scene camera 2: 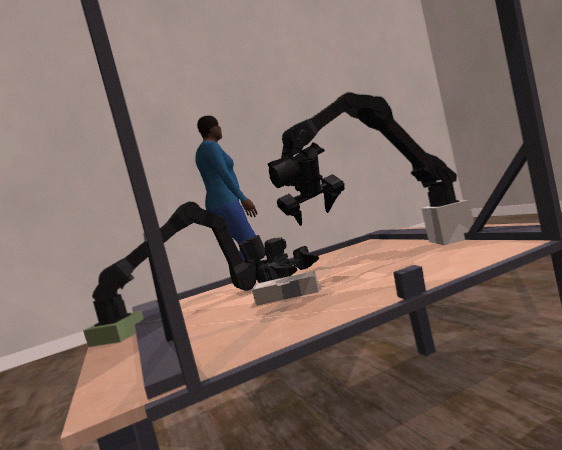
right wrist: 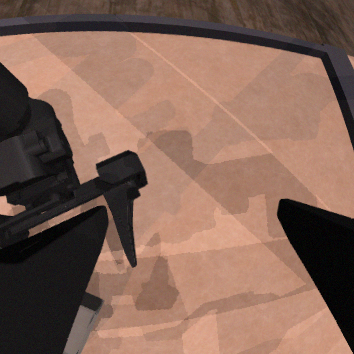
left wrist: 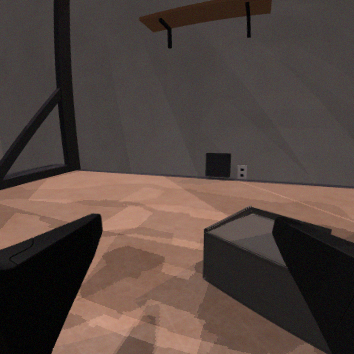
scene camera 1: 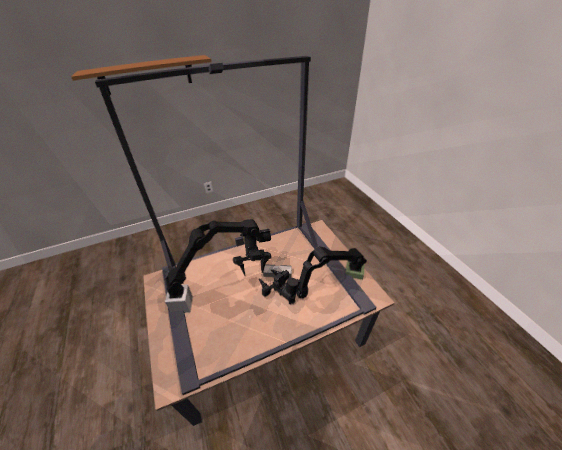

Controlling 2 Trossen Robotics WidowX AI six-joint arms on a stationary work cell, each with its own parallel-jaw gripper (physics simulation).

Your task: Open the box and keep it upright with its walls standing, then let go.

Observation:
My left gripper (scene camera 2: 307, 263) is open, holding nothing. My right gripper (scene camera 2: 314, 218) is open and holds nothing. I also see a tall post (scene camera 2: 96, 26) and a black block (scene camera 2: 409, 281).
My left gripper is seen too in the left wrist view (left wrist: 189, 224). My right gripper also shows in the right wrist view (right wrist: 193, 210). The tall post also shows in the left wrist view (left wrist: 61, 31) and in scene camera 1 (scene camera 1: 305, 65).

